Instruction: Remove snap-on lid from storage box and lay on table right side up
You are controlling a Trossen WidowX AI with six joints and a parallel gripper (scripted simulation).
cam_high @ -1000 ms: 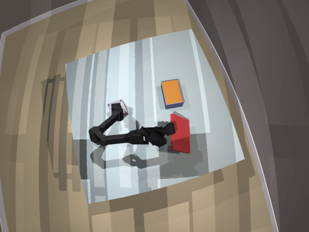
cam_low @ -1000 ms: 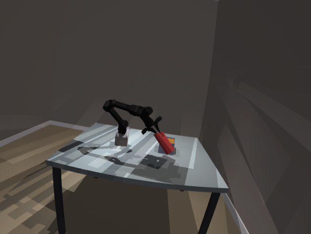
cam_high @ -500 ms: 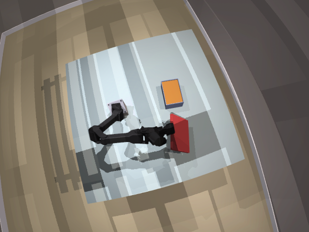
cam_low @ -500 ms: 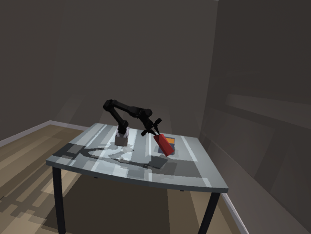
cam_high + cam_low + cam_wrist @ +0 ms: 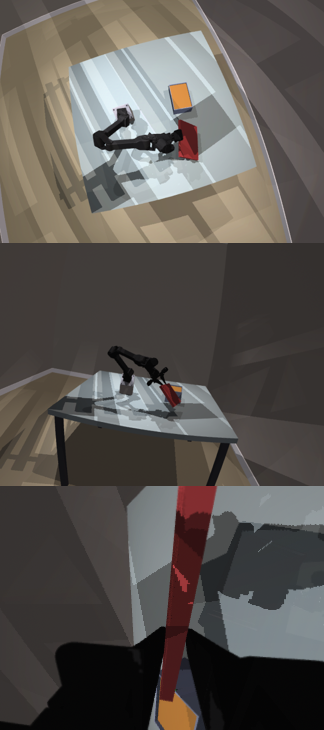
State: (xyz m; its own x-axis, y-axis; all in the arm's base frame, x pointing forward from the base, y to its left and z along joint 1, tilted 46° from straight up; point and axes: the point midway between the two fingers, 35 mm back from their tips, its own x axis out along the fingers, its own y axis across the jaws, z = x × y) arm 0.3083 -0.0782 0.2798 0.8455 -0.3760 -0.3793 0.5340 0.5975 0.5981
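Right now my gripper tip is 60 mm short of the red lid, 20 mm to the left of it and 50 mm above it. The rest, counted from my gripper tip: dark storage box: 70 mm ahead, 310 mm to the left, 150 mm below.
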